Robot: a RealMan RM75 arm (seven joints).
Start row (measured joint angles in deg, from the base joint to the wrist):
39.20 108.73 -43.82 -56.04 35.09 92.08 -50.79
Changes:
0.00 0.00 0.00 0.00 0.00 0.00 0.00
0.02 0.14 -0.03 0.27 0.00 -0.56 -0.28
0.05 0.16 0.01 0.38 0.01 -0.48 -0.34
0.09 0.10 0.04 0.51 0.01 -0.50 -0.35
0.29 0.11 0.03 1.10 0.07 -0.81 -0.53
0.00 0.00 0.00 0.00 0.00 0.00 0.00
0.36 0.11 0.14 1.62 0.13 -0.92 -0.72
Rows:
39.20 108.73 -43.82 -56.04 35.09 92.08 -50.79
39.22 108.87 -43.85 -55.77 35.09 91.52 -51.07
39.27 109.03 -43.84 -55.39 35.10 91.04 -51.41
39.36 109.13 -43.80 -54.88 35.11 90.54 -51.76
39.65 109.24 -43.77 -53.78 35.18 89.73 -52.29
39.65 109.24 -43.77 -53.78 35.18 89.73 -52.29
40.01 109.35 -43.63 -52.16 35.31 88.81 -53.01

